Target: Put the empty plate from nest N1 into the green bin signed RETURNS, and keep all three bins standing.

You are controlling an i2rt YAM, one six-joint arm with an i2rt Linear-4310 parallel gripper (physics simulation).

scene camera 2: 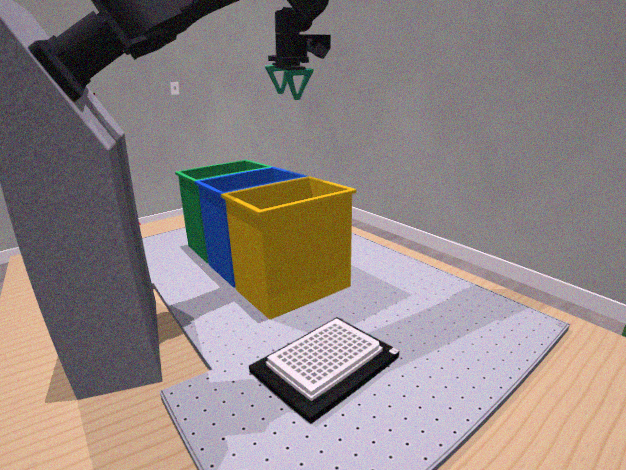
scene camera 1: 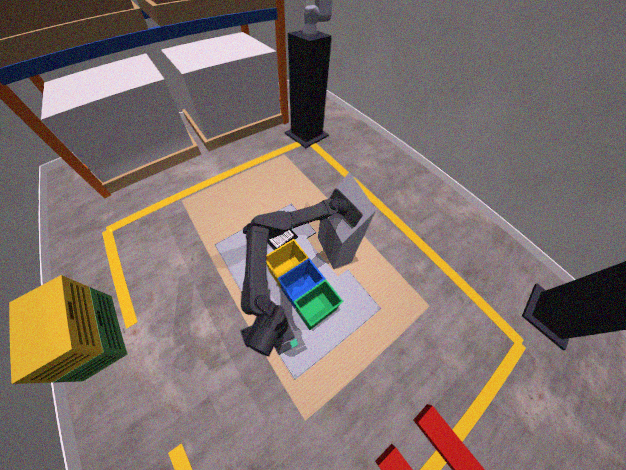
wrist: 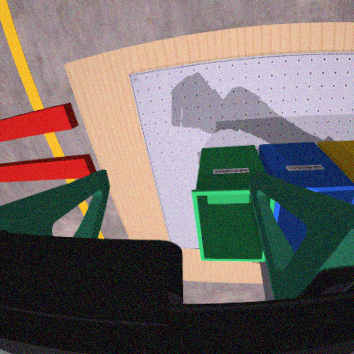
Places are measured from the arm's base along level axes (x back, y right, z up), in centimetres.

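Pixels of known places: gripper, fingertip midpoint: (scene camera 2: 288, 96) (wrist: 178, 177); arm's base at its link origin: (scene camera 2: 60, 68) (scene camera 1: 345, 207).
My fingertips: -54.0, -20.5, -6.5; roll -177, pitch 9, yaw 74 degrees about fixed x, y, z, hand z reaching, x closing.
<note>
For each thing: its top centre in the pictures, then the offset to it from my fingertips, as dx, dy, dz. "spot": a spot on its surface instead. Level surfaces: height alone.
- white plate at its top centre: (scene camera 2: 325, 350) (scene camera 1: 281, 236) +35.2, +46.5, -30.0
- black nest at a spot on its surface: (scene camera 2: 283, 388) spot: +42.6, +46.7, -31.4
- green bin at its top centre: (wrist: 232, 230) (scene camera 2: 222, 169) (scene camera 1: 318, 301) +21.2, +1.7, -14.6
- blue bin at its top centre: (scene camera 2: 250, 178) (wrist: 308, 229) (scene camera 1: 301, 278) +22.8, +14.7, -14.6
- yellow bin at its top centre: (scene camera 2: 288, 191) (scene camera 1: 286, 257) +24.4, +27.7, -14.6
- perforated board at its surface level: dz -32.6
- wooden surface at its surface level: dz -33.9
The white plate (scene camera 1: 282, 238) (scene camera 2: 323, 354) with a grid of wells lies flat in a black nest (scene camera 2: 283, 388). The green bin (scene camera 1: 317, 305) (scene camera 2: 192, 217) (wrist: 227, 230) stands upright at one end of a row, beside the blue bin (scene camera 1: 301, 279) (scene camera 2: 217, 232) (wrist: 280, 155). The yellow bin (scene camera 1: 286, 259) (scene camera 2: 303, 252) (wrist: 340, 152) stands upright at the other end, nearest the plate. A label shows on the green bin in the wrist view, too blurred to read. My gripper (scene camera 1: 294, 343) (scene camera 2: 288, 95) (wrist: 178, 177) is open, its green fingers apart, high above the board near the green bin, away from the plate.
A tall grey pedestal (scene camera 1: 336, 247) (scene camera 2: 80, 252) bears the arm and stands beside the bin row. The perforated board (scene camera 1: 353, 303) (scene camera 2: 455, 404) (wrist: 155, 150) lies under the nest and bins, on a wooden surface (scene camera 1: 399, 303) (wrist: 100, 125). Red bars (scene camera 1: 444, 435) (wrist: 45, 120) lie beyond it.
</note>
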